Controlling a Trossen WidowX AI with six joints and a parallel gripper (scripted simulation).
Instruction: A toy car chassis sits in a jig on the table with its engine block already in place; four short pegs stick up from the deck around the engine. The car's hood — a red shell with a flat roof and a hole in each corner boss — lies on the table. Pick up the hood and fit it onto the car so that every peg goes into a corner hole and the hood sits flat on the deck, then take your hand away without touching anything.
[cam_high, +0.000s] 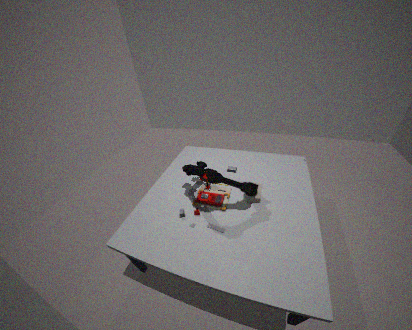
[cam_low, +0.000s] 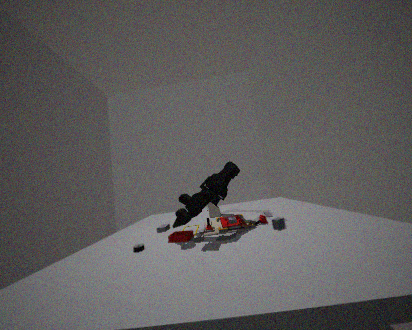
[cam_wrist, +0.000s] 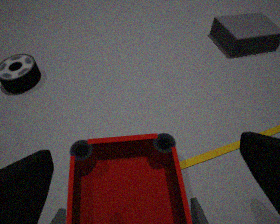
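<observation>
Now: the red hood 20 mm ahead of my gripper tip, 10 mm to the left of it and 60 mm below it. Also, from my gripper tip: jig 80 mm behind, 240 mm to the left, 50 mm below.
</observation>
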